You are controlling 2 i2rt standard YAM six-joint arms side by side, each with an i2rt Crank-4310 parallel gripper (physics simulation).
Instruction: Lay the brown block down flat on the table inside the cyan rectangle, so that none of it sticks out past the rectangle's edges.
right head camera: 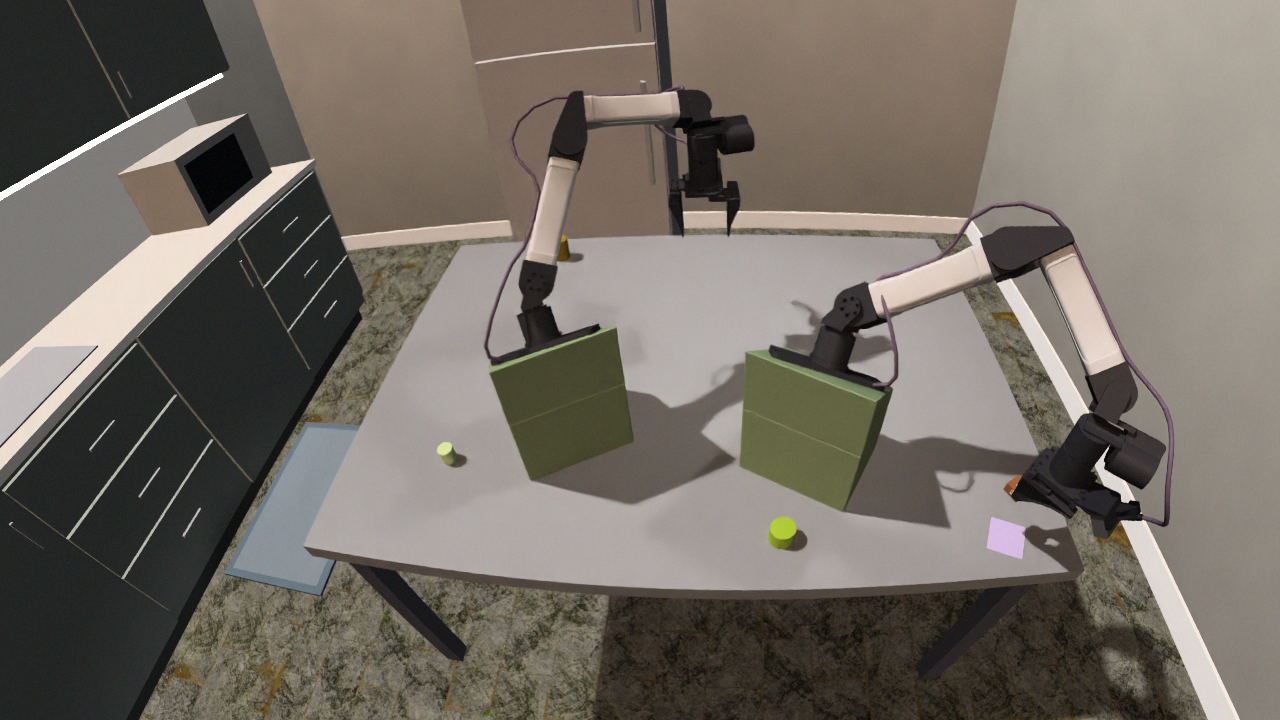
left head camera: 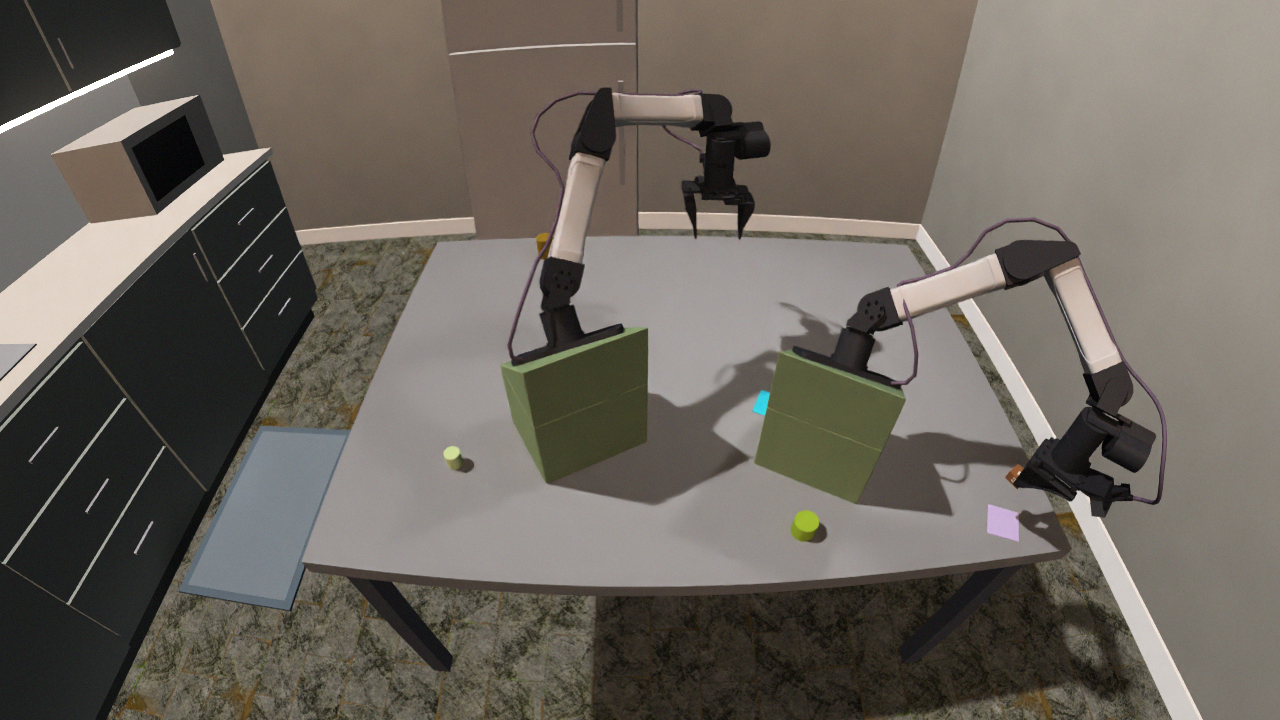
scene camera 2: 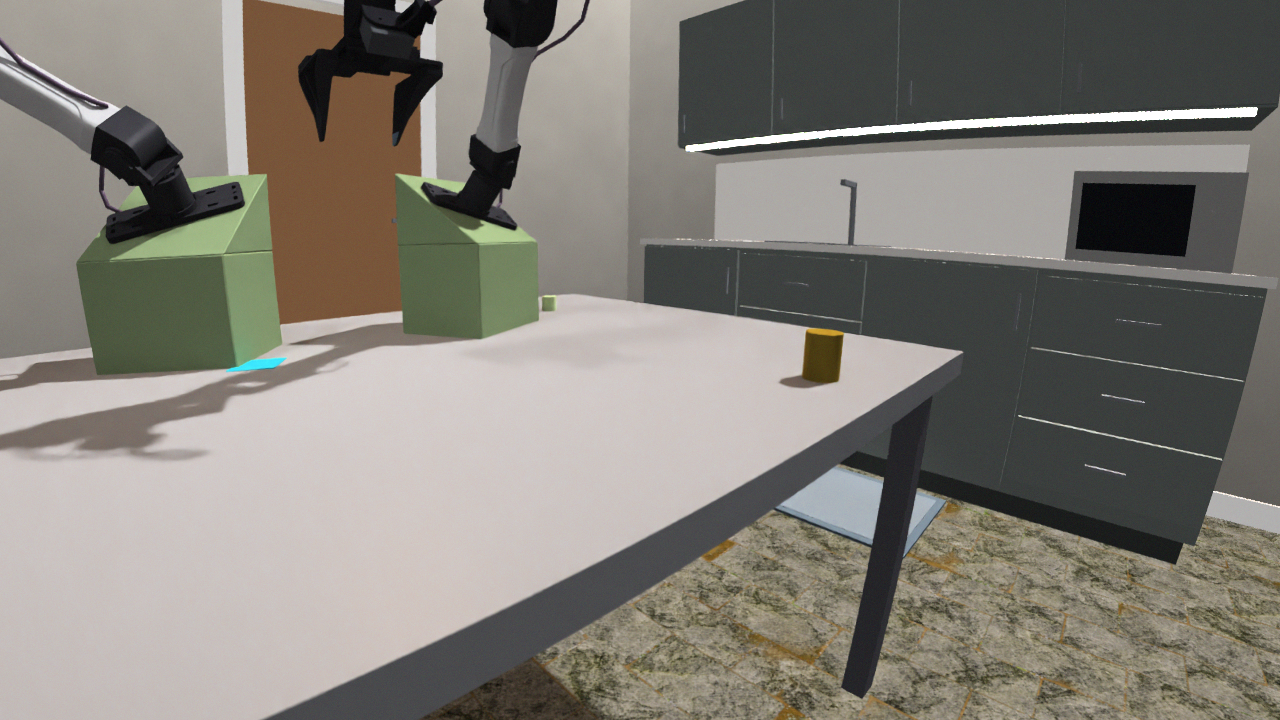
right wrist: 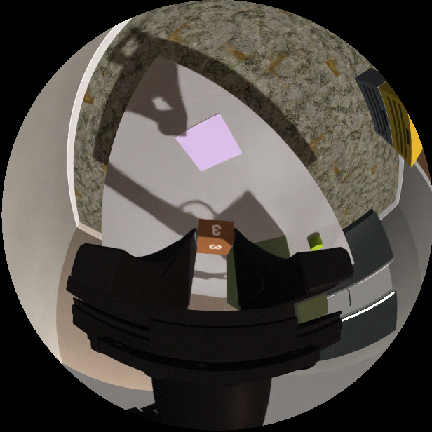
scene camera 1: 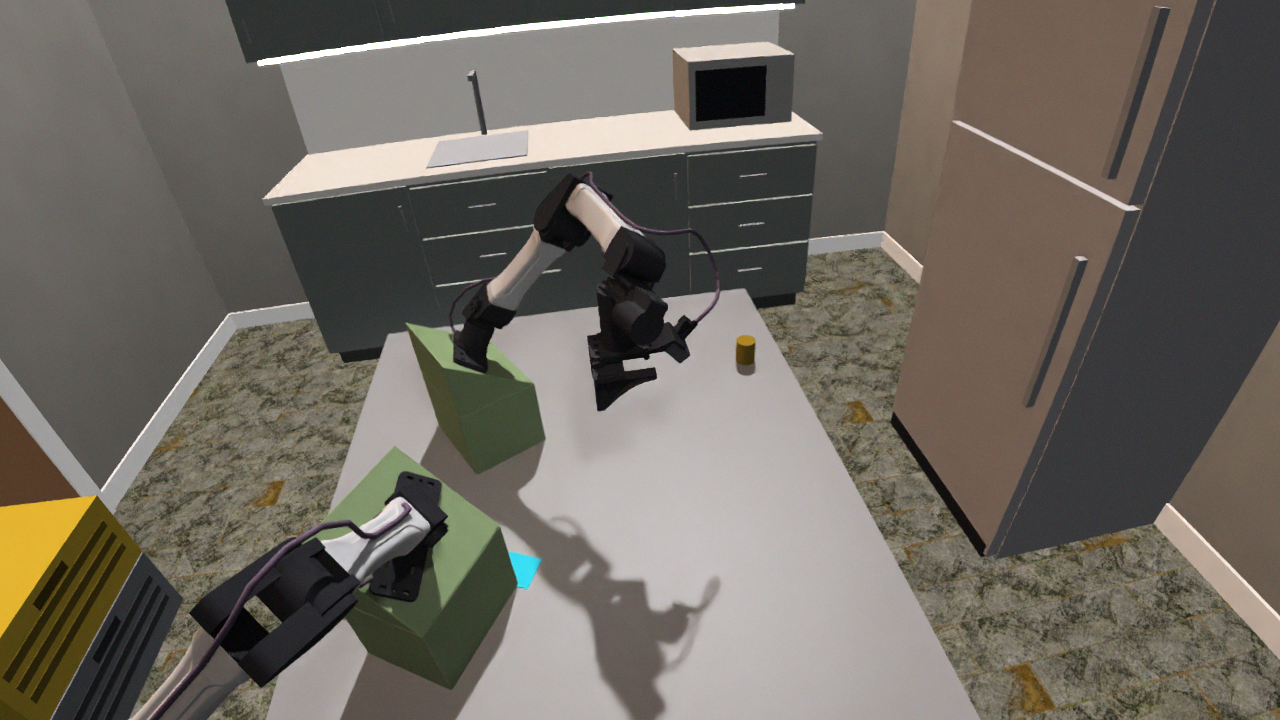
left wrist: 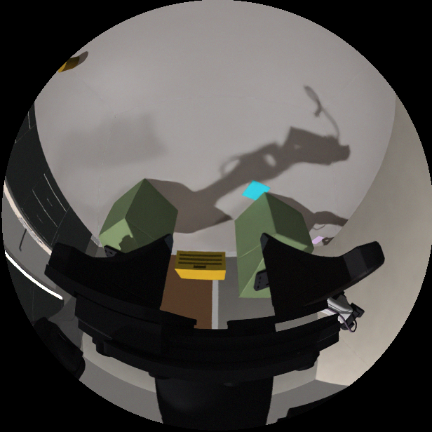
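Pixels of known places: left gripper, fingertip midpoint: [right head camera: 705,235] [left head camera: 717,237] [scene camera 2: 359,143] [scene camera 1: 598,394]; right gripper, fingertip midpoint: [right head camera: 1019,492] [left head camera: 1019,480]; left arm's base, origin of the base link: [right head camera: 545,347] [left head camera: 568,347] [scene camera 2: 470,209] [scene camera 1: 469,352]; right arm's base, origin of the base link: [right head camera: 826,370] [left head camera: 846,370] [scene camera 2: 177,213].
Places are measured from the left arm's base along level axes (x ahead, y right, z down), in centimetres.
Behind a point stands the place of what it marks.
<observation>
The brown block [left head camera: 1015,473] @(x -24.0, y 81.0, z 8.8 cm) [right head camera: 1012,484] @(x -23.8, y 80.7, z 8.8 cm) [right wrist: 215,237], marked with a 3, is held above the table near its right edge in the head camera views. My right gripper [left head camera: 1022,478] @(x -24.6, y 82.4, z 10.2 cm) [right wrist: 214,230] is shut on it. The cyan rectangle [left head camera: 761,402] @(x 8.0, y 38.3, z 22.8 cm) [scene camera 1: 524,569] @(x 8.4, y 40.6, z 22.7 cm) [scene camera 2: 257,364] @(x 7.5, y 40.5, z 22.8 cm) [left wrist: 255,190] lies flat on the table beside the right arm's green pedestal, which partly hides it in the left head camera and hides it in the right head camera. My left gripper [left head camera: 717,234] @(x 26.4, y 28.1, z -6.4 cm) [right head camera: 706,232] @(x 26.4, y 28.1, z -6.4 cm) [scene camera 2: 358,141] @(x 26.4, y 28.1, z -6.4 cm) [left wrist: 216,236] is open and empty, high above the table.
Two green pedestals [left head camera: 590,411] @(x -8.0, y 3.9, z 7.8 cm) [left head camera: 827,429] @(x -13.6, y 44.7, z 6.6 cm) carry the arms. A lilac square [left head camera: 1002,522] @(x -26.0, y 84.7, z 22.8 cm) [right wrist: 209,142] lies below and near the right gripper. A lime cylinder [left head camera: 804,525] @(x -24.8, y 41.5, z 19.5 cm), a pale green cylinder [left head camera: 452,458] @(x -10.3, y -23.8, z 19.5 cm) and an ochre cylinder [scene camera 1: 745,350] @(x 64.8, y -12.5, z 18.2 cm) [scene camera 2: 822,355] @(x 66.5, y -12.6, z 19.4 cm) stand on the table.
</observation>
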